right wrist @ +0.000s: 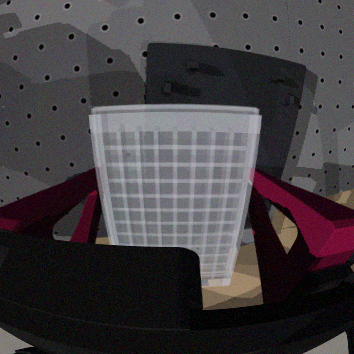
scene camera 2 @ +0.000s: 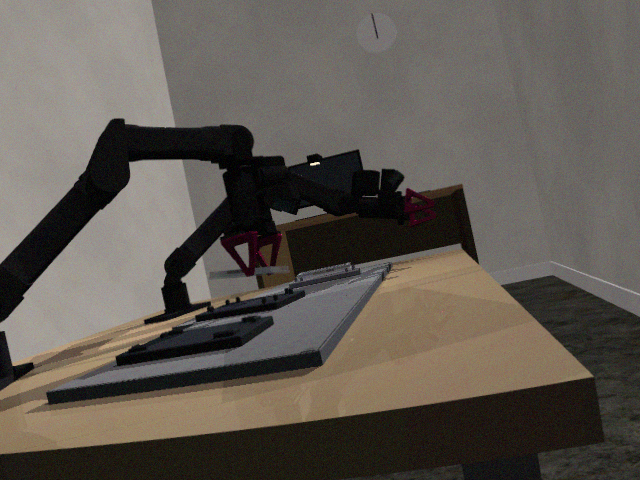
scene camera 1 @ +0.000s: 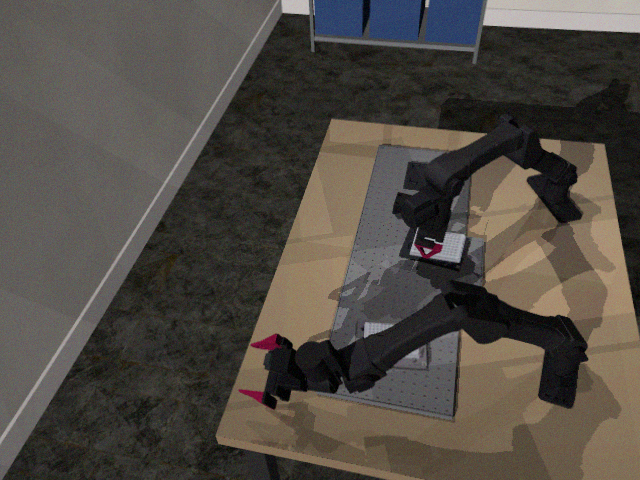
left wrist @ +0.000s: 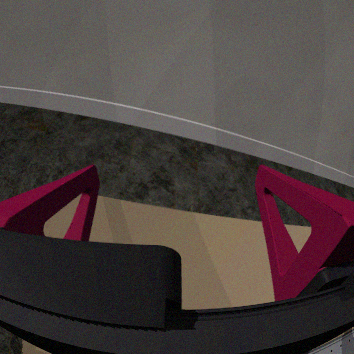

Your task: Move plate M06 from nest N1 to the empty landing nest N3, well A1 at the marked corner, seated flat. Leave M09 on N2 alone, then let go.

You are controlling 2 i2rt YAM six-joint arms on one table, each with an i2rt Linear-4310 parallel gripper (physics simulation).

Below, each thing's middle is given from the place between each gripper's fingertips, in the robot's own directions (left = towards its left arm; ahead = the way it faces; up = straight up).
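The black nest (scene camera 2: 275, 301) is 10 cm below my left hand, 35 cm behind it and 53 cm to the right of it.
As for my right gripper, it is 40 mm above the black nest, 40 mm to the left of it and 10 mm beyond it.
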